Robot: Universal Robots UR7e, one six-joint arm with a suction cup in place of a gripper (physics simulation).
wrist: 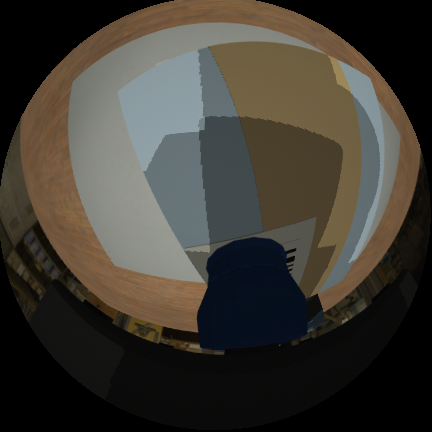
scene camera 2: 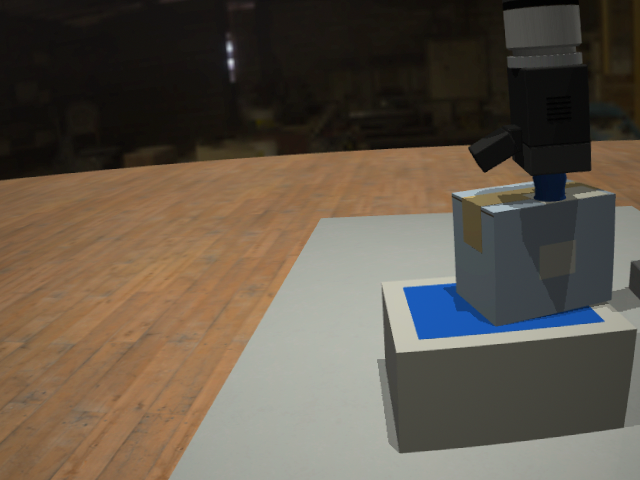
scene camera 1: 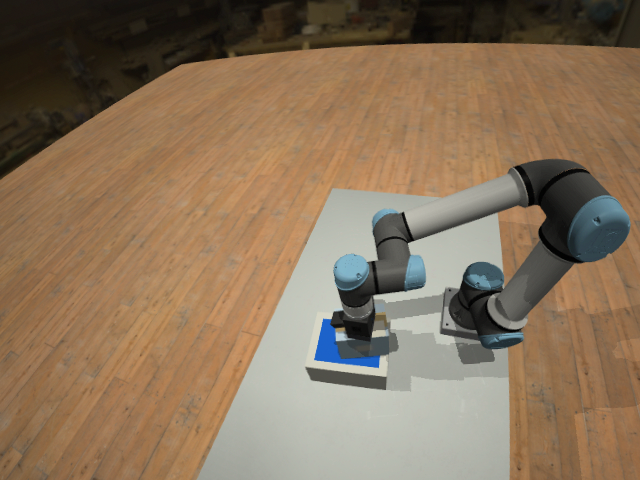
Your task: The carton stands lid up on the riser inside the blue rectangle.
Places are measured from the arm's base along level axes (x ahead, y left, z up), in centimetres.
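Pixels of known places: hand at its tool point: (wrist: 243,248) (scene camera 2: 550,209); arm's base at its link origin: (scene camera 1: 470,310).
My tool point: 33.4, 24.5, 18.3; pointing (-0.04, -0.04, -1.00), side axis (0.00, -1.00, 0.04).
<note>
Ahead of a thing's pixels: the offset from my tool point to its middle, as dx, dy, dz. "*": to the spot under its first point. Level surfaces: height alone.
The grey-blue carton @(+1.2, -3.0, -4.8) (scene camera 1: 379,345) (scene camera 2: 480,279) (wrist: 170,85) is upright at the top of the pale riser @(+5.4, -2.0, -17.1) (scene camera 1: 346,377) (scene camera 2: 506,392), lid side up, with brown tape @(* +8.3, -0.5, -1.7) (scene camera 2: 473,227) (wrist: 290,80) across its top. It is turned slightly relative to the riser. Its near bottom corner is over the blue rectangle @(+5.4, -2.0, -11.2) (scene camera 1: 326,346) (scene camera 2: 434,315); its right bottom corner is close to the rectangle's right end. Whether its base touches the riser or is slightly above it, I cannot tell. My suction cup (scene camera 2: 549,193) (wrist: 247,255) is pressed on the carton's top, on a label with a barcode. In scene camera 1 the cup is hidden.
The riser stands on a pale grey mat @(dz -23.1) (scene camera 1: 429,423) (scene camera 2: 299,361) (wrist: 100,200) on a wooden surface (scene camera 1: 206,155) (scene camera 2: 155,258). The robot's base plate (scene camera 1: 448,330) is to the right of the riser in scene camera 1, with the arm (scene camera 1: 465,206) arching above the mat.
</note>
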